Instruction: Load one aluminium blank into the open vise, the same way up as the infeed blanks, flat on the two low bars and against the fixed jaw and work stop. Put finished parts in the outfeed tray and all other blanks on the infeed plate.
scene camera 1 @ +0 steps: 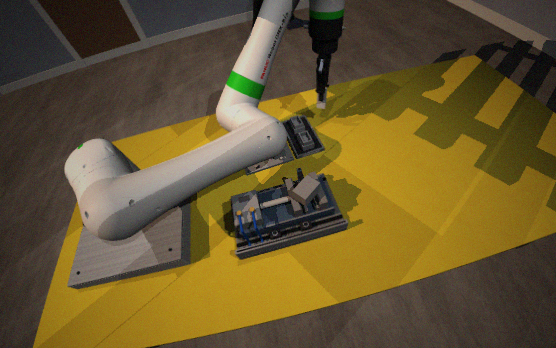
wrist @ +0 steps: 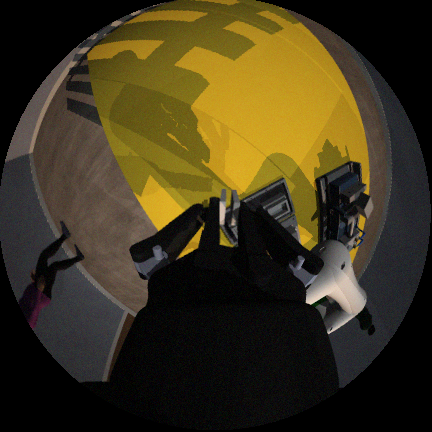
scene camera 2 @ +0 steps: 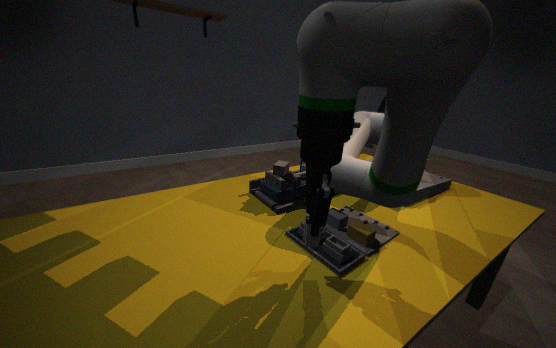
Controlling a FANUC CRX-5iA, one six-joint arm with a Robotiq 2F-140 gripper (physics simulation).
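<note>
My gripper [scene camera 1: 321,105] [scene camera 2: 313,240] [wrist: 227,197] is shut, with a narrow empty gap between its pale pads. It hangs above the tray side, well away from the vise. A grey blank [scene camera 1: 306,190] [scene camera 2: 281,168] [wrist: 364,205] sits tilted on top of the vise [scene camera 1: 327,227] [wrist: 322,210], up at its jaws and not flat; the low bars are hidden. The dark outfeed tray [scene camera 1: 318,149] [wrist: 286,186] holds two grey parts with hollow tops, one [scene camera 1: 304,140] [scene camera 2: 337,248] [wrist: 276,205] plainly seen. On the infeed plate [scene camera 2: 389,233] stand a grey block [scene camera 2: 337,218] and a brass-coloured block [scene camera 2: 361,234].
The arm's lower link [scene camera 1: 200,172] crosses above the table beside the vise and hides part of the infeed plate in scene camera 1. Two blue hoses with orange tips [scene camera 1: 254,222] rise at the vise's near left end. The outfeed tray adjoins the infeed plate.
</note>
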